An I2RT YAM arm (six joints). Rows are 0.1 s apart.
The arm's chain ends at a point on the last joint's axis. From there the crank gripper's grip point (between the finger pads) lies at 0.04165 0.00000 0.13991 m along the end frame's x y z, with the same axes.
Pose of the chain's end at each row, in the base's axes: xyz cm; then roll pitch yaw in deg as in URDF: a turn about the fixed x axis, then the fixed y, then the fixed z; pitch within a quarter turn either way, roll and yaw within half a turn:
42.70 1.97 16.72 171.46 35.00 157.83
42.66 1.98 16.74 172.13 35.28 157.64
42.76 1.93 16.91 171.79 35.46 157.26
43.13 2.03 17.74 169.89 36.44 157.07
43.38 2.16 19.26 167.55 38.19 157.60
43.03 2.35 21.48 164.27 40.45 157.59
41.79 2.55 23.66 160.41 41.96 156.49
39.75 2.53 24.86 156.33 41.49 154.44
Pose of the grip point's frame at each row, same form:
47.67 2.19 3.00 171.46 35.00 157.83
47.65 2.00 3.02 172.13 35.28 157.64
47.81 1.98 3.21 171.79 35.46 157.26
48.54 2.41 4.19 169.89 36.44 157.07
49.31 2.98 5.95 167.55 38.19 157.60
49.62 3.73 8.53 164.27 40.45 157.59
48.90 4.57 11.07 160.41 41.96 156.49
47.02 5.28 12.50 156.33 41.49 154.44

